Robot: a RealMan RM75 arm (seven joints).
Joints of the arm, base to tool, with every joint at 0 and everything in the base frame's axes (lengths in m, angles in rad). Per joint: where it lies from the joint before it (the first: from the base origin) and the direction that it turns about. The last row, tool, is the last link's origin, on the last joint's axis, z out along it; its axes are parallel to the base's.
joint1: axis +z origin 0 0 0.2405
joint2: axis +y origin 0 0 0
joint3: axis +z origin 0 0 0.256
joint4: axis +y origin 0 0 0
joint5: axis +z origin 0 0 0.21
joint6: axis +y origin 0 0 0
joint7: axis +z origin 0 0 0.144
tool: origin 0 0 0
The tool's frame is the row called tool.
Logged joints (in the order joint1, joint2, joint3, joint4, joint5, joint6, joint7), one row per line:
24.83 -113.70 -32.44 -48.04 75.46 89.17 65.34
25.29 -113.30 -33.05 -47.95 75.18 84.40 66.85
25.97 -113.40 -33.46 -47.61 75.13 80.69 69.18
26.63 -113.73 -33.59 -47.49 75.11 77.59 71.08
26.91 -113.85 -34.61 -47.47 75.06 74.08 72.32
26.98 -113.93 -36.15 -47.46 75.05 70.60 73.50
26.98 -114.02 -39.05 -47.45 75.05 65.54 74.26
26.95 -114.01 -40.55 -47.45 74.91 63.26 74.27
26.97 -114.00 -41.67 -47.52 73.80 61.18 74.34
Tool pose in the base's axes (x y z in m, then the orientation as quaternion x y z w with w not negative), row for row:
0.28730 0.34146 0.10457 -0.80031 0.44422 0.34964 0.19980
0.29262 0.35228 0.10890 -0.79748 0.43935 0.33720 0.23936
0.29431 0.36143 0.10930 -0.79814 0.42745 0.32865 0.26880
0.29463 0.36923 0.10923 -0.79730 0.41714 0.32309 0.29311
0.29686 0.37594 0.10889 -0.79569 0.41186 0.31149 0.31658
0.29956 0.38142 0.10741 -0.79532 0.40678 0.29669 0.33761
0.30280 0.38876 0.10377 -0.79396 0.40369 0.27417 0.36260
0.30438 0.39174 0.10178 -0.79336 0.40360 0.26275 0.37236
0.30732 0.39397 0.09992 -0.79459 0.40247 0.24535 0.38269
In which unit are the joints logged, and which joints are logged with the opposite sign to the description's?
The joints are logged in degrees. Opposite sign: joint2, joint7.
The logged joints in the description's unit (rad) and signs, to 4 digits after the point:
0.4334 1.9844 -0.5662 -0.8385 1.3170 1.5563 -1.1404
0.4414 1.9775 -0.5768 -0.8369 1.3121 1.4731 -1.1668
0.4533 1.9792 -0.5840 -0.8310 1.3113 1.4083 -1.2074
0.4648 1.9850 -0.5863 -0.8289 1.3109 1.3542 -1.2406
0.4697 1.9871 -0.6041 -0.8285 1.3100 1.2929 -1.2622
0.4709 1.9885 -0.6309 -0.8283 1.3099 1.2322 -1.2828
0.4709 1.9900 -0.6816 -0.8282 1.3099 1.1439 -1.2961
0.4704 1.9898 -0.7077 -0.8282 1.3074 1.1041 -1.2963
0.4707 1.9897 -0.7273 -0.8294 1.2881 1.0678 -1.2975

